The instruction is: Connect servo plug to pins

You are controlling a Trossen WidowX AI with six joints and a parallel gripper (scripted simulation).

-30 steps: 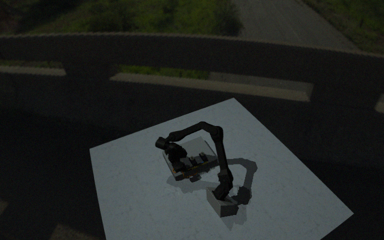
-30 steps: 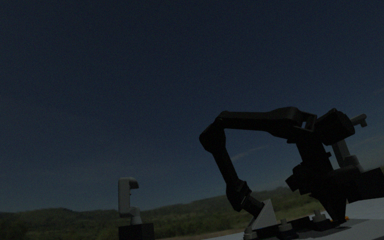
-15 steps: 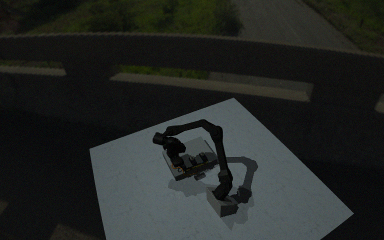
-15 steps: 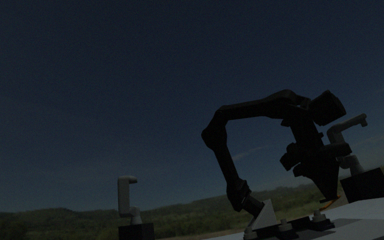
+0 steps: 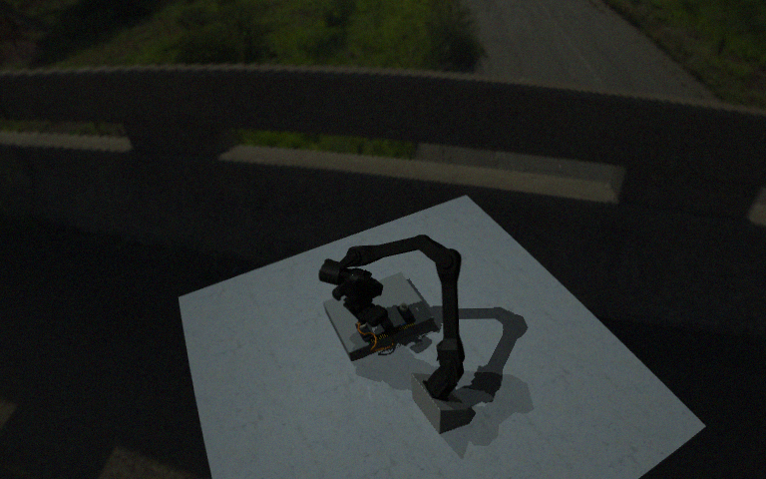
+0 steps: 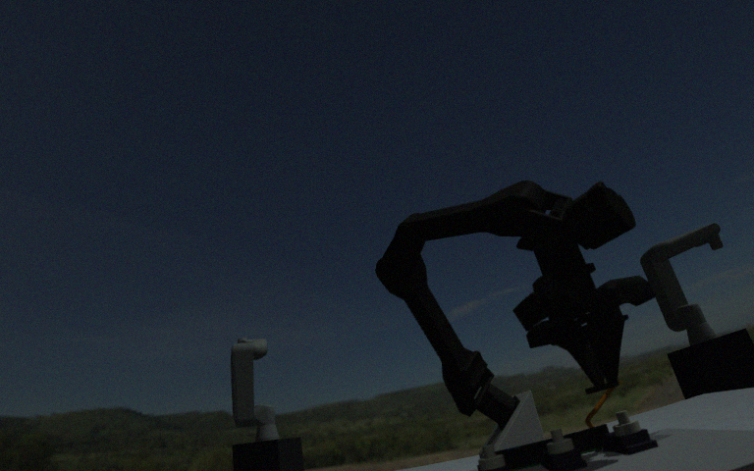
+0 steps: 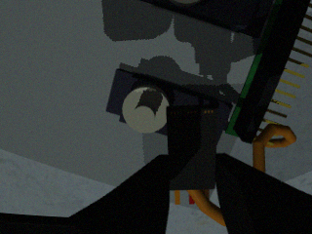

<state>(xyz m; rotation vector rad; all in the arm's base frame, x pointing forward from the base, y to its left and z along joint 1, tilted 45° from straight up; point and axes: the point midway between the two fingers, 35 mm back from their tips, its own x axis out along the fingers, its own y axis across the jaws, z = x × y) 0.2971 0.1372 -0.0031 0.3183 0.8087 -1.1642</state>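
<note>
Right now my gripper tip is 120 mm to the left of the blue band, 40 mm above it and 30 mm past it. The rest, counted from my gripper tip: grey holder (130 mm ahead, 90 mm below, 70 mm to the right).
</note>
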